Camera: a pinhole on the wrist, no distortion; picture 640 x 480 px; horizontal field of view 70.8 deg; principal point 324.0 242.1 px. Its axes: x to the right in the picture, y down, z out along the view. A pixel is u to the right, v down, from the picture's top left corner.
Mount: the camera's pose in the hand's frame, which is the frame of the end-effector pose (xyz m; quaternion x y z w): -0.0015 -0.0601 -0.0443 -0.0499 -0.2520 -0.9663 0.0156
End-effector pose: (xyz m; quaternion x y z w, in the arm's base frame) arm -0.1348 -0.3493 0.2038 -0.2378 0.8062 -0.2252 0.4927
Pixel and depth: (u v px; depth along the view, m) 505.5 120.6 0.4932
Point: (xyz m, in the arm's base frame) 0.1892 -0.0620 -0.0015
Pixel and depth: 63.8 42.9 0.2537
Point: -0.1298 -0.3325 -0.0475
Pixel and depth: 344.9 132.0 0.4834
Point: 0.1038 -0.1789 -0.1038
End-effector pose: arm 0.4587 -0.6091 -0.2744 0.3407 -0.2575 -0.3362 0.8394
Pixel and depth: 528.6 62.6 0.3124
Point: 0.3387 -0.4826 -0.0347
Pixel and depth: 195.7 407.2 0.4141
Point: 0.3169 -0.8727 0.0052
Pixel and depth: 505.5 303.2 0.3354
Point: 0.2296 -0.6109 -0.0685
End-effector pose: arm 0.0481 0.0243 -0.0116 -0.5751 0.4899 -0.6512 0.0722
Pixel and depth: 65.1 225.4 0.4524
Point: 0.1245 -0.4345 0.0176
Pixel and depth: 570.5 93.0 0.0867
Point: 0.0768 0.0365 -0.0487
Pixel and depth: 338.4 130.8 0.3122
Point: 0.1252 -0.1705 -0.1456
